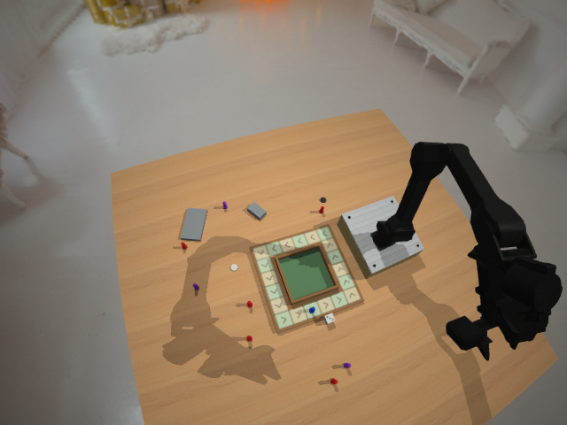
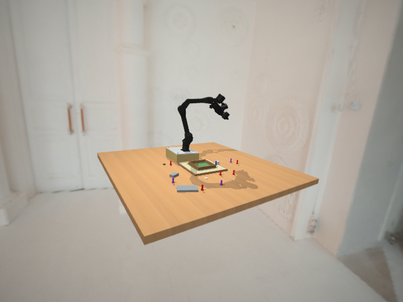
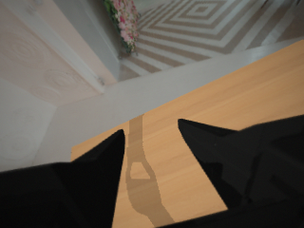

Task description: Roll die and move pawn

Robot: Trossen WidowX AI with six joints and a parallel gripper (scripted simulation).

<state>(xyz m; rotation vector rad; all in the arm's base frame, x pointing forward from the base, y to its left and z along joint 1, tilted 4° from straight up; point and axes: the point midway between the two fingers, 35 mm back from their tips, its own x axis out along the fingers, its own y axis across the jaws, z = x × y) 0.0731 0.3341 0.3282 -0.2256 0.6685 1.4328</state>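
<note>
My gripper tip is 34 cm above the white die, 23 cm to the left of it and 18 cm short of it. From my gripper tip the other things lie so: blue pawn: 33 cm below, 28 cm to the right, 22 cm ahead; then green dice tray: 39 cm to the right, 35 cm below, 19 cm ahead; then black disc: 62 cm to the right, 35 cm below.
</note>
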